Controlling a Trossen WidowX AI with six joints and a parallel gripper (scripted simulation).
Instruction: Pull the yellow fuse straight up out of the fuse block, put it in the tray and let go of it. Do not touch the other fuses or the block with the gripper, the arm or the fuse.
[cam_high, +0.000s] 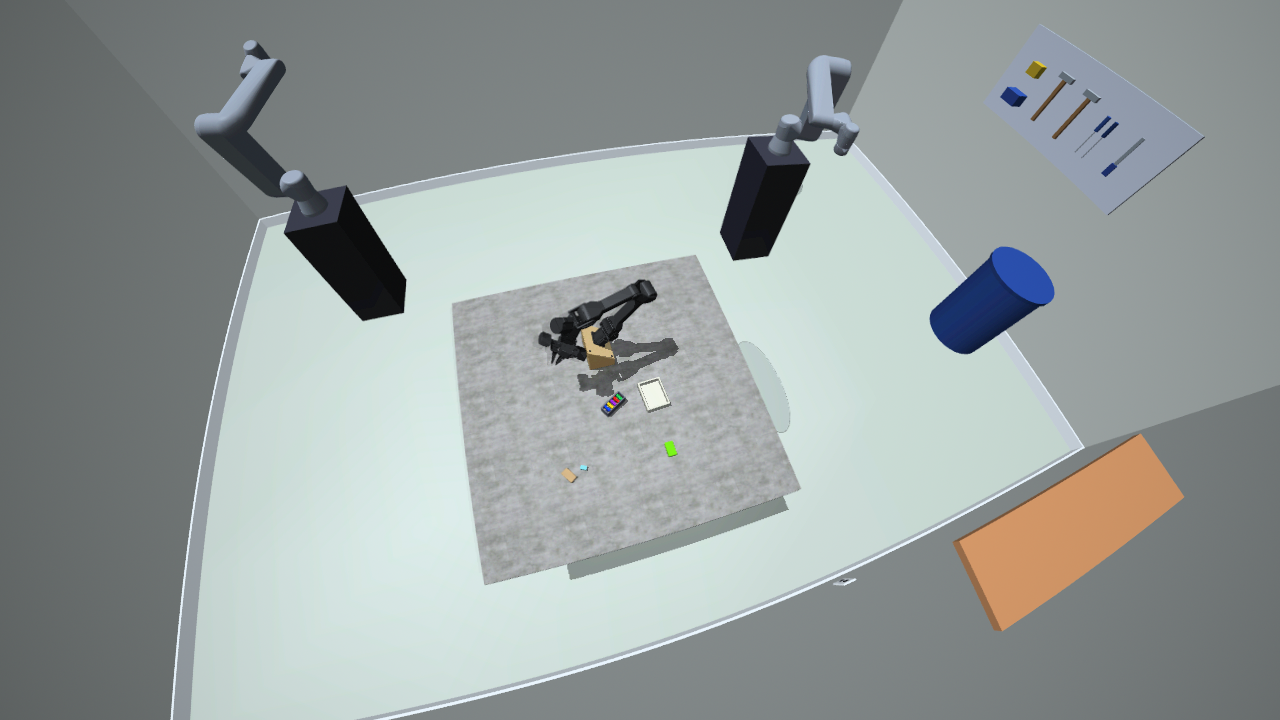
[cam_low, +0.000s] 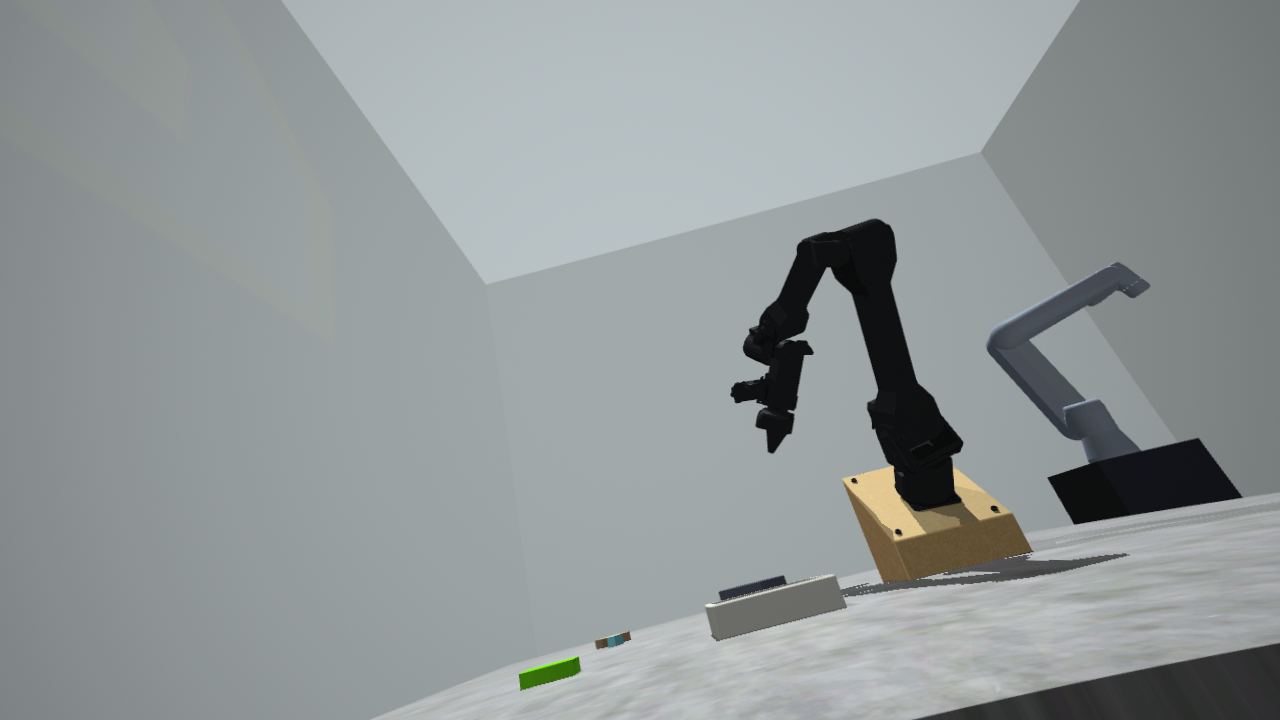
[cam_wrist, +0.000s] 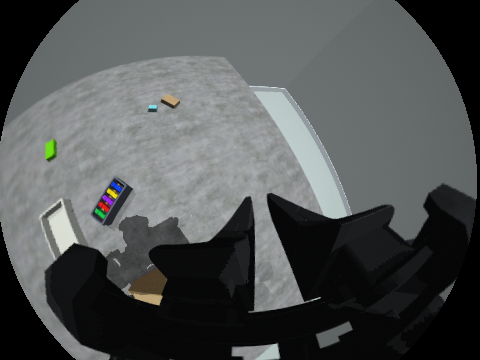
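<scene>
My gripper tip is now 13 cm short of the yellow fuse, 19 cm to the right of it and 23 cm above it. The rest, counted from my gripper tip: white tray: 11 cm ahead, 39 cm to the left, 25 cm below; then cyan piece: 36 cm ahead, 3 cm to the left, 24 cm below.
</scene>
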